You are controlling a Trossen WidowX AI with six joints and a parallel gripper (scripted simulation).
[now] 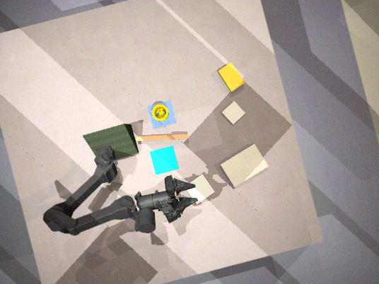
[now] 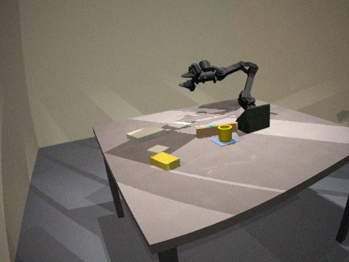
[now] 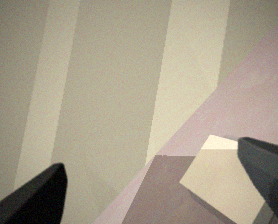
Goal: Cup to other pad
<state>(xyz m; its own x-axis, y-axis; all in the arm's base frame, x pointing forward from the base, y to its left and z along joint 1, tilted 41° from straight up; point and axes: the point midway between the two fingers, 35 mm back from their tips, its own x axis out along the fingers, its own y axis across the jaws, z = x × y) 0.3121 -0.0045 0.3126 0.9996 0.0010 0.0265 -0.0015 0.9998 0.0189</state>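
Right now the yellow cup is 33 cm to the left of my gripper tip, 24 cm below it and 9 cm behind it. The rest, counted from my gripper tip: cream slab (26 cm below, 23 cm ahead, 2 cm to the left); then cyan pad (28 cm below, 12 cm to the left, 12 cm behind); then orange bar (26 cm below, 22 cm to the left, 10 cm behind).
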